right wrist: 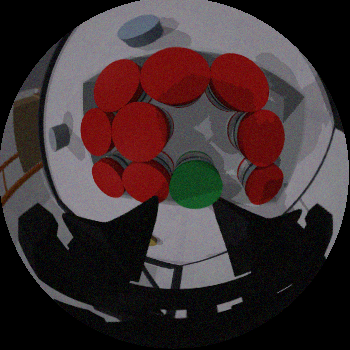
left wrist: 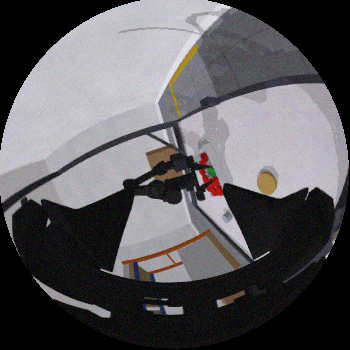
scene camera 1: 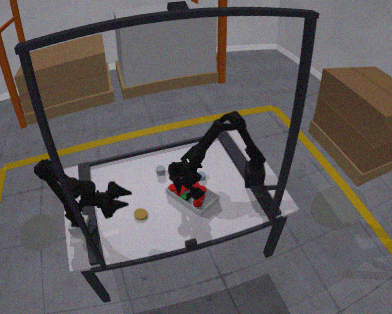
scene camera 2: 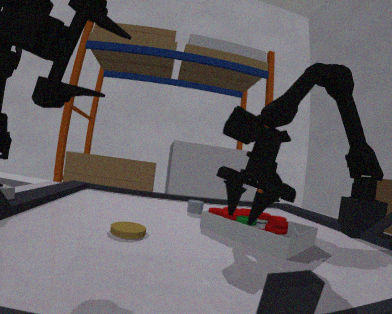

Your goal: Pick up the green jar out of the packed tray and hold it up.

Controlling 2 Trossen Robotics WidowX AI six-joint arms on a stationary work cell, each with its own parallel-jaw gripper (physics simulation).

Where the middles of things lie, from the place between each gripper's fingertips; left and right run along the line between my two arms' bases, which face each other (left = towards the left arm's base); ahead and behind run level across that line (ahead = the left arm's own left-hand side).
I see the green jar (right wrist: 195, 183) 140 mm ahead of my left hand, 290 mm to the right of it and 250 mm below it. Also, from my left hand: grey tray (right wrist: 200, 125) 160 mm ahead, 330 mm to the right, 290 mm below.
Now: the green jar 2 cm to the right of my right hand and 2 cm below it. From my right hand the other things lie so: grey tray (2 cm ahead, 6 cm to the right, 6 cm below).
